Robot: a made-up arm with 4 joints. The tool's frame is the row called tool.
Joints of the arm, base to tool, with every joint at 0 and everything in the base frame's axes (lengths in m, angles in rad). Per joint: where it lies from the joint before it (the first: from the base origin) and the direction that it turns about. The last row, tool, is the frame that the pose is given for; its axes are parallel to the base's.
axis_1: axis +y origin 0 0 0.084
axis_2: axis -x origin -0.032 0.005 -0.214
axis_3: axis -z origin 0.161 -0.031 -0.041
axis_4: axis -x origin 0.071 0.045 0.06
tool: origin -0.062 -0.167 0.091
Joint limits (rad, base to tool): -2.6..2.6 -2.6..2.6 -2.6..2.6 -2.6..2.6
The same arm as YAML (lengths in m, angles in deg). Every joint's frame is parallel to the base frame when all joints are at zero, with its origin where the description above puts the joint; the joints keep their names.
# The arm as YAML. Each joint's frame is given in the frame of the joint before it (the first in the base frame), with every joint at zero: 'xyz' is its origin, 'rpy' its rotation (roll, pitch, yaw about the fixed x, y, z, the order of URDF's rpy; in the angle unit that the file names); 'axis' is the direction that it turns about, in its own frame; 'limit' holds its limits. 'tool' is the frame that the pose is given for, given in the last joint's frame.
units:
  length: m
  angle: deg
joints:
  - name: axis_1
    type: revolute
    origin:
      xyz: [0.0, 0.0, 0.084]
      rpy: [0.0, 0.0, 0.0]
    axis: [0.0, 1.0, 0.0]
    limit:
      lower: -148.97
      upper: 148.97
  - name: axis_2
    type: revolute
    origin:
      xyz: [-0.032, 0.005, -0.214]
      rpy: [0.0, 0.0, 0.0]
    axis: [-1.0, 0.0, 0.0]
    limit:
      lower: -148.97
      upper: 148.97
  - name: axis_3
    type: revolute
    origin:
      xyz: [0.161, -0.031, -0.041]
      rpy: [0.0, 0.0, 0.0]
    axis: [0.0, 0.0, -1.0]
    limit:
      lower: -148.97
      upper: 148.97
  - name: axis_4
    type: revolute
    origin:
      xyz: [0.071, 0.045, 0.06]
      rpy: [0.0, 0.0, 0.0]
    axis: [-1.0, 0.0, 0.0]
    limit:
      lower: -148.97
      upper: 148.97
tool:
  origin:
    xyz: [-0.062, -0.167, 0.091]
    rpy: [0.0, 0.0, 0.0]

